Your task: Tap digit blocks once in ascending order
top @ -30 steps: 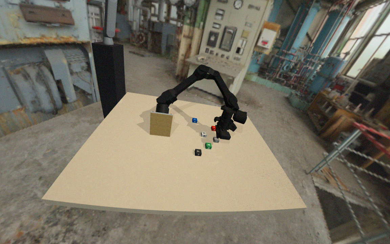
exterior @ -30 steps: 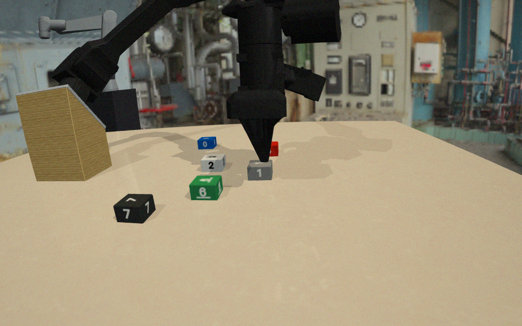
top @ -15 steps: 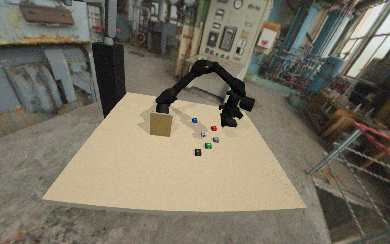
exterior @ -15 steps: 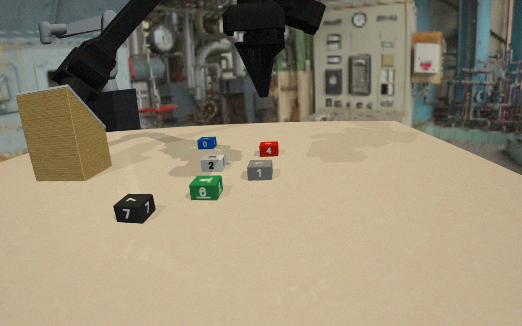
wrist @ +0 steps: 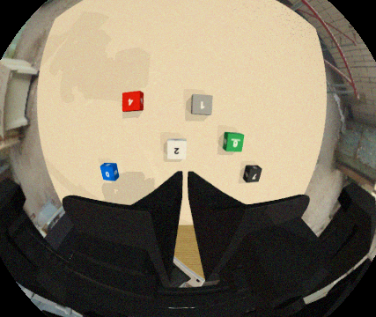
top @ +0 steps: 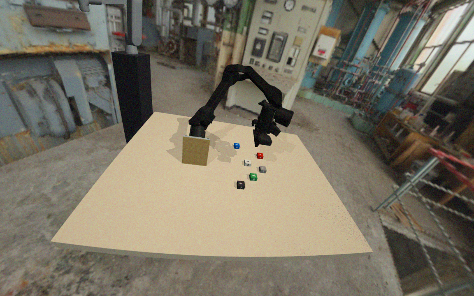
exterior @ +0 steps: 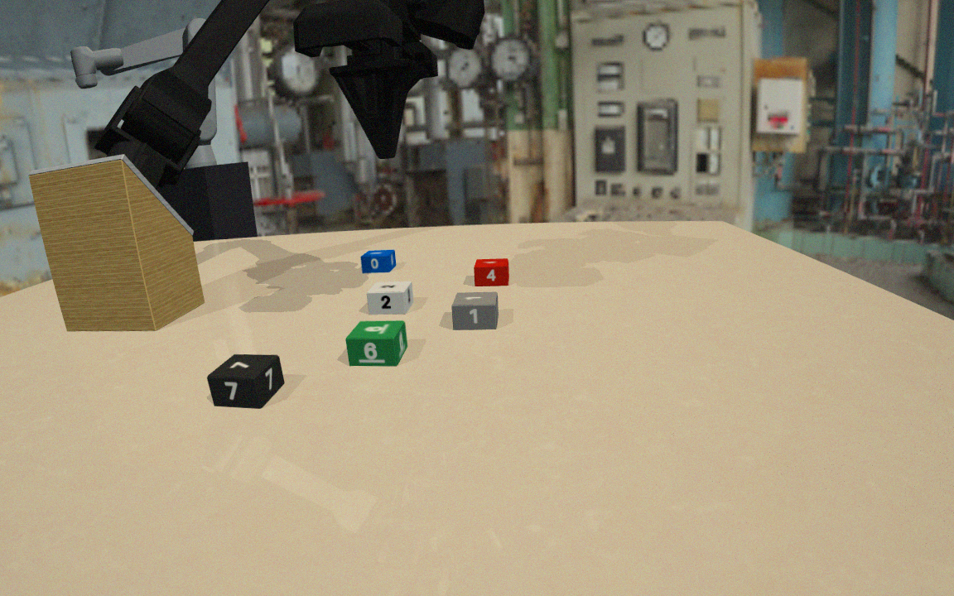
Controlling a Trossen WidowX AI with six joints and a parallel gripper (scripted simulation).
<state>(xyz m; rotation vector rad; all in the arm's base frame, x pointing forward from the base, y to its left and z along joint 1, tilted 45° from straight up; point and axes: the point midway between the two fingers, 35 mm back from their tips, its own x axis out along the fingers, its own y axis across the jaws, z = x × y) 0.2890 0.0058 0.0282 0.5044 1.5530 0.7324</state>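
The white block lies 1 cm behind my gripper tip, 1 cm to the left of it and 12 cm below it. Also, from my gripper tip: red block: 6 cm ahead, 10 cm to the left, 12 cm below; green block: 2 cm ahead, 9 cm to the right, 12 cm below; grey block: 7 cm ahead, 2 cm to the right, 12 cm below.
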